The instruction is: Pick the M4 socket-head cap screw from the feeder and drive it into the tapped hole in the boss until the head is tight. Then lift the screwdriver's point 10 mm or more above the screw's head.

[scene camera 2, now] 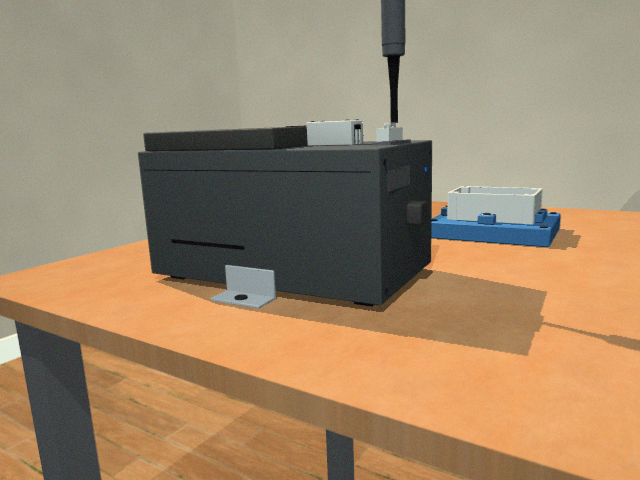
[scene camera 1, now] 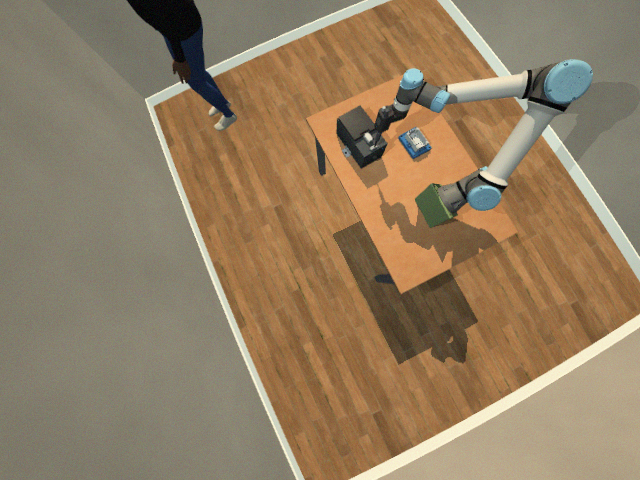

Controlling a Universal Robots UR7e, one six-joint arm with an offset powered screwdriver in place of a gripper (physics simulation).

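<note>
The black screw feeder [scene camera 1: 356, 119] [scene camera 2: 263, 217] stands at one end of the table, with a small white pick-up block [scene camera 2: 388, 134] on its top. My screwdriver [scene camera 1: 374, 140] [scene camera 2: 394, 120] points down with its tip at the top of this block, touching it or very close. No screw can be made out at the tip, and whether it holds one cannot be told. A white open-topped box [scene camera 1: 417, 139] [scene camera 2: 493, 207] sits in a blue fixture [scene camera 2: 491, 235] beside the feeder. The boss and its tapped hole are hidden by the box walls in scene camera 2 and too small to tell in scene camera 1.
A larger white block [scene camera 2: 330, 133] stands on the feeder's top near the screwdriver. A grey bracket [scene camera 1: 346, 152] [scene camera 2: 250, 284] is at the feeder's foot. The arm's base is on a green block [scene camera 1: 433, 206] on the table [scene camera 1: 408, 276] [scene camera 2: 206, 330]. A person [scene camera 1: 192, 51] stands beyond the table.
</note>
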